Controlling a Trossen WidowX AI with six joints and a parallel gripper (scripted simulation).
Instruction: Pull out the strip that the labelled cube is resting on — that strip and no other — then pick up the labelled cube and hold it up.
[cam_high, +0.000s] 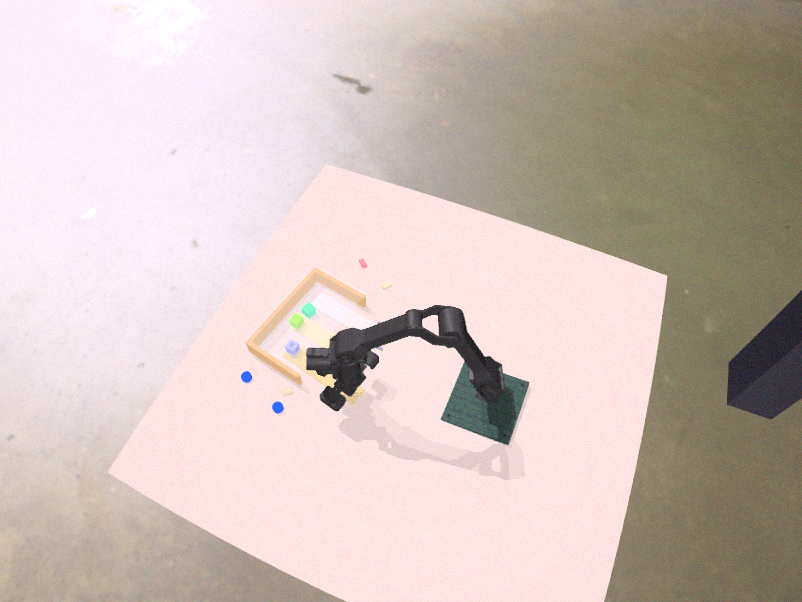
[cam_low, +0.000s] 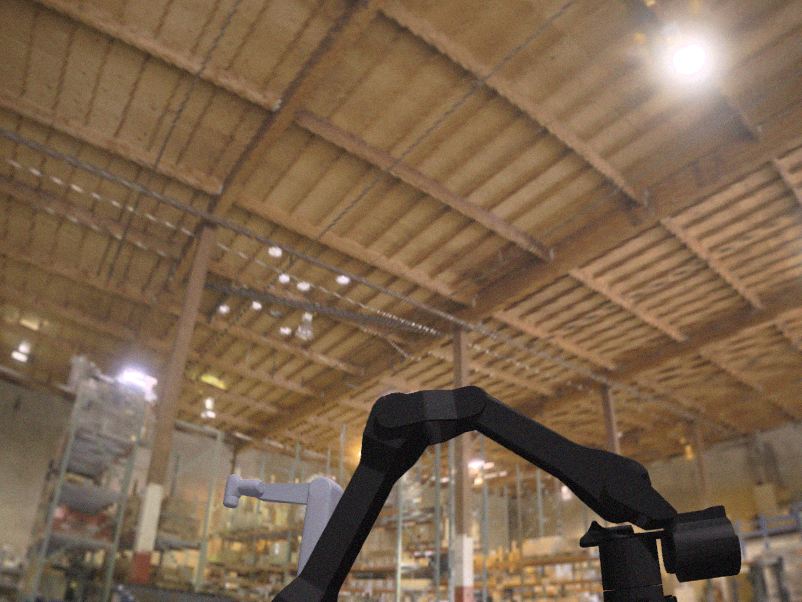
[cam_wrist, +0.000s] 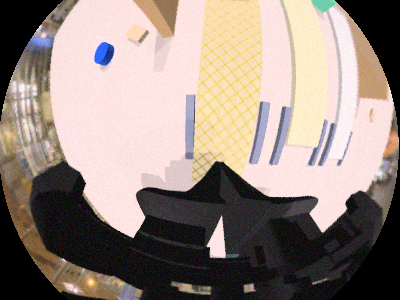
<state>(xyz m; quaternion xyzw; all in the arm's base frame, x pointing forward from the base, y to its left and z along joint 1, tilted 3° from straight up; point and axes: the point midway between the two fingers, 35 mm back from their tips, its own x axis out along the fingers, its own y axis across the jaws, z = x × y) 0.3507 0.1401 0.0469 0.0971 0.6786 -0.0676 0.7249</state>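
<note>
Right now the yellow hatched strip is 100 mm ahead of my gripper tip and 20 mm to the right of it. The rest, counted from my gripper tip: red block 150 mm ahead, 420 mm to the right.
</note>
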